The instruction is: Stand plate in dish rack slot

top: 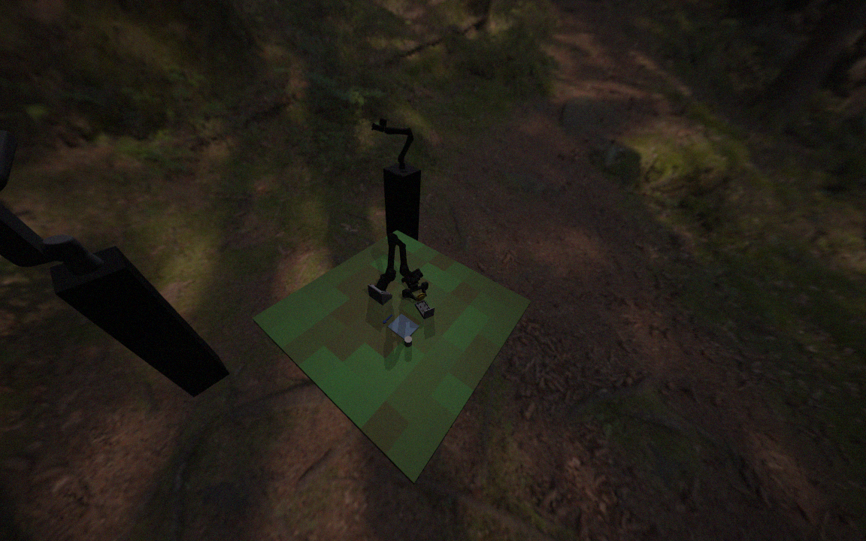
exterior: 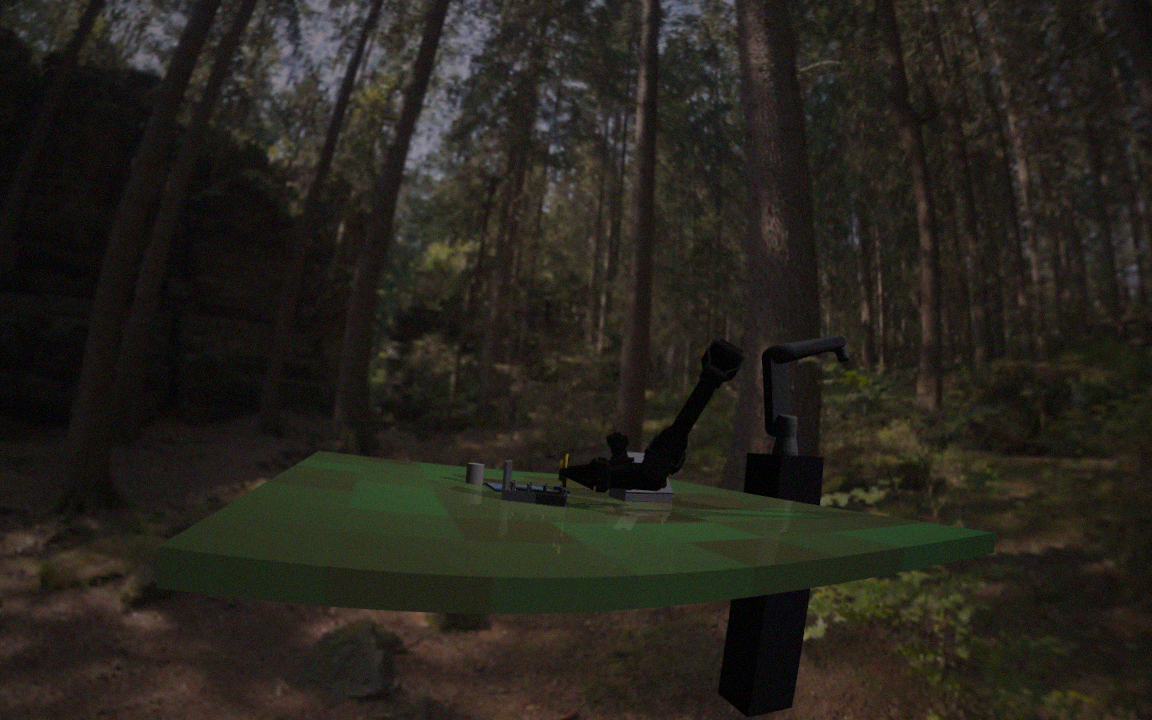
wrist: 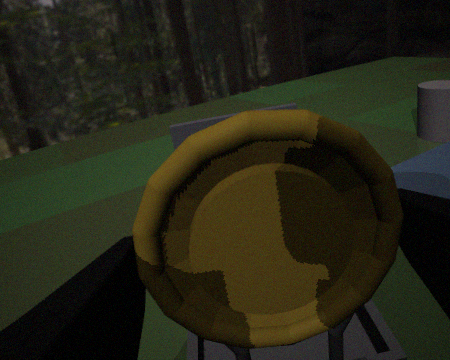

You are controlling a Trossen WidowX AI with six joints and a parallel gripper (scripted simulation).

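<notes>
My gripper tip is 5 cm short of the dish rack, 5 cm above it and 2 cm to the left of it. From my gripper tip the other things lie so: blue mat (21 cm to the right, 7 cm below, 4 cm ahead); yellow plate (1 cm behind); small cup (27 cm to the right, 15 cm ahead, 5 cm below).
</notes>
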